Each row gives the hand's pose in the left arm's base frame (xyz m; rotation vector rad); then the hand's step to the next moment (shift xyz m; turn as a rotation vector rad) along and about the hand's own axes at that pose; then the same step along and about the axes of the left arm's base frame.
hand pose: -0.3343 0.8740 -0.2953 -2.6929 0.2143 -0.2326
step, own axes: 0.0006 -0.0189 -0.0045 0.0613 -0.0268 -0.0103
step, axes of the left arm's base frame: 0.0019 0.0150 0.0122 0.0608 0.0085 0.0286
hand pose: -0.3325 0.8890 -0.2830 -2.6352 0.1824 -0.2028
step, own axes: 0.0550 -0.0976 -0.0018 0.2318 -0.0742 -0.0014
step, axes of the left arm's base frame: 0.0626 0.0752 0.0545 0.2338 0.0258 0.0625
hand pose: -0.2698 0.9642 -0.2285 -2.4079 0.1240 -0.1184
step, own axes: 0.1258 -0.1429 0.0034 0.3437 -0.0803 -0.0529
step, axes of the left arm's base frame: 0.1332 0.0929 0.0994 0.3389 -0.0172 0.1105
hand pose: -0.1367 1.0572 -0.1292 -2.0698 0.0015 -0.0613
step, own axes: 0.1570 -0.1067 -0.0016 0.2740 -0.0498 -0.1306
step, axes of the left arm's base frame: 0.1541 0.0455 0.1011 0.2666 -0.0981 0.1179
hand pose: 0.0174 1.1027 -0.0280 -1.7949 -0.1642 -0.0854
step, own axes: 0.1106 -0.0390 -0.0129 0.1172 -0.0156 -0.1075
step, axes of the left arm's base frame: 0.1034 0.0033 0.0567 0.1165 -0.0935 0.0568
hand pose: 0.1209 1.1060 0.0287 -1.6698 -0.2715 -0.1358
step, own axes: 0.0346 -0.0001 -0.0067 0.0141 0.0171 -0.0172
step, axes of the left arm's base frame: 0.0338 -0.0032 0.0095 0.0192 -0.0173 -0.0109
